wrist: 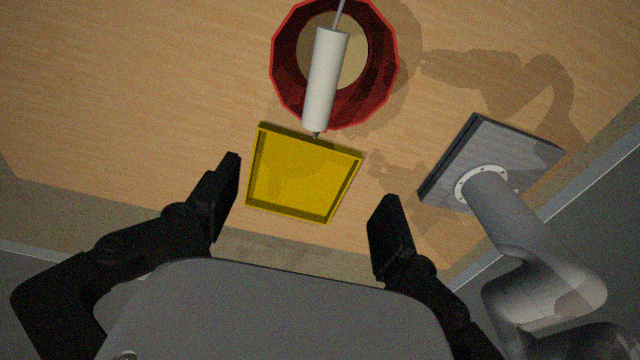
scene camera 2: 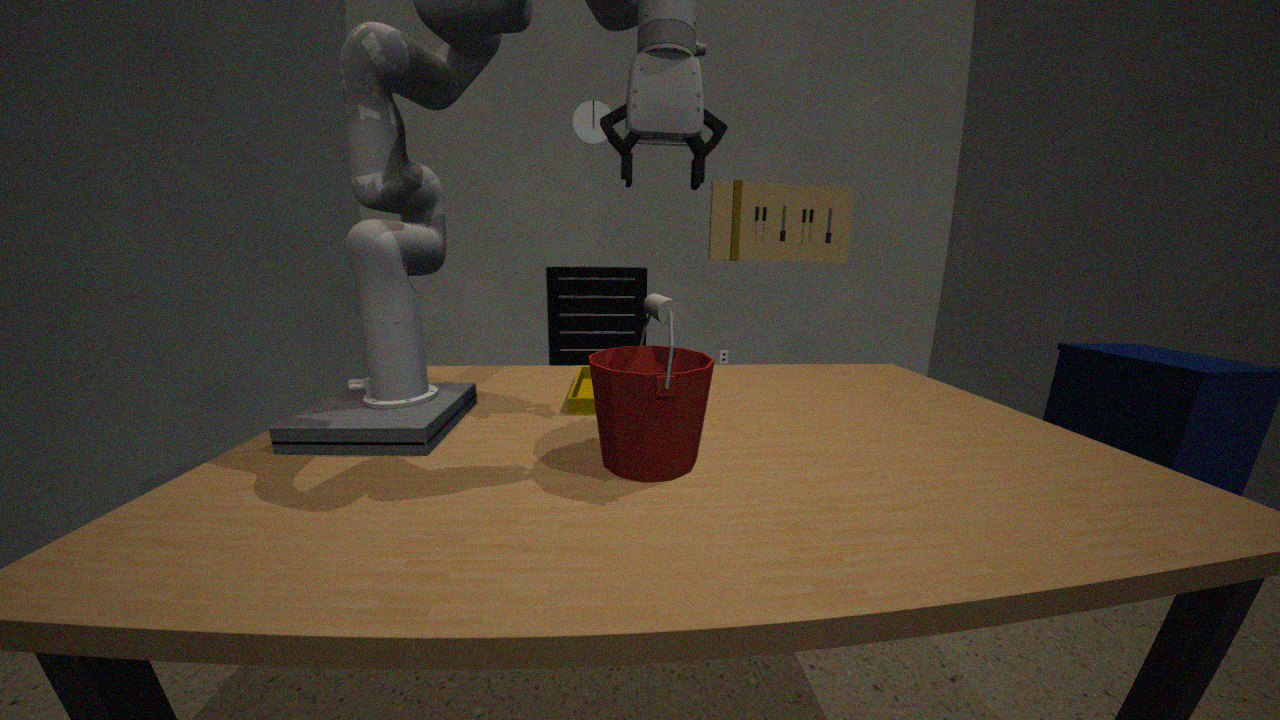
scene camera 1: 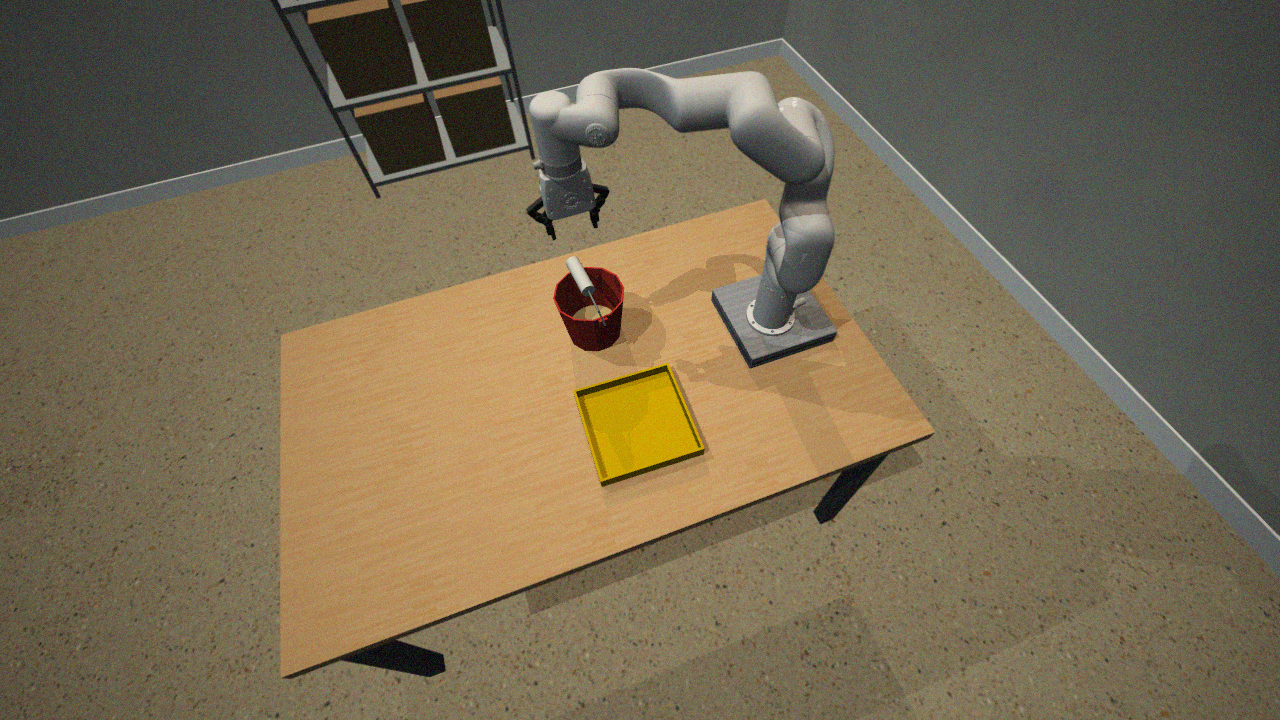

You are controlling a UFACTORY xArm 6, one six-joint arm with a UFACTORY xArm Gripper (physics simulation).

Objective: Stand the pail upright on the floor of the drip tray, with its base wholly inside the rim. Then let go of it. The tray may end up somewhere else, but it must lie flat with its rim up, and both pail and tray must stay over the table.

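Pixels of known places: gripper, fingertip midpoint: (wrist: 310,191) (scene camera 2: 662,186) (scene camera 1: 573,230); arm's base at its link origin: (wrist: 478,183) (scene camera 2: 402,398) (scene camera 1: 770,316).
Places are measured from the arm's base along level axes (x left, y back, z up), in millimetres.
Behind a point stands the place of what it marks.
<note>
The red pail (scene camera 1: 595,336) {z 36, x -140, y -441 mm} (scene camera 2: 650,425) {z 42, x -295, y -398 mm} (wrist: 383,62) {z 57, x -231, y -338 mm} stands upright on the table, beside the tray and apart from it. A pale round surface shows inside it. Its wire handle is raised, with the white grip (scene camera 1: 580,274) {z 198, x -207, y -432 mm} (scene camera 2: 657,306) {z 188, x -259, y -413 mm} (wrist: 325,80) {z 198, x -225, y -428 mm} above the rim. The yellow square drip tray (scene camera 1: 640,420) {z -41, x 88, y -435 mm} (scene camera 2: 581,399) {z -14, x -15, y -329 mm} (wrist: 300,185) {z -41, x 120, y -438 mm} lies flat with its rim up and is empty; in scene camera 2 the pail hides part of it. My gripper (scene camera 1: 573,230) {z 345, x -199, y -432 mm} (scene camera 2: 661,183) {z 345, x -199, y -432 mm} (wrist: 310,191) {z 345, x -199, y -432 mm} is open and empty, pointing down, well above the pail and its handle grip.
The wooden table (scene camera 1: 402,447) {z -45, x -123, y -975 mm} (scene camera 2: 850,501) {z -45, x -384, y -641 mm} carries the arm's grey base plate (scene camera 1: 732,322) {z 0, x -32, y -97 mm} (scene camera 2: 358,438) {z -17, x -141, y 19 mm} (wrist: 452,165) {z 0, x -39, y -94 mm}, to one side of pail and tray. A blue cabinet (scene camera 2: 1163,402) stands beyond the table's side. A shelf rack (scene camera 1: 384,100) stands by the wall.
</note>
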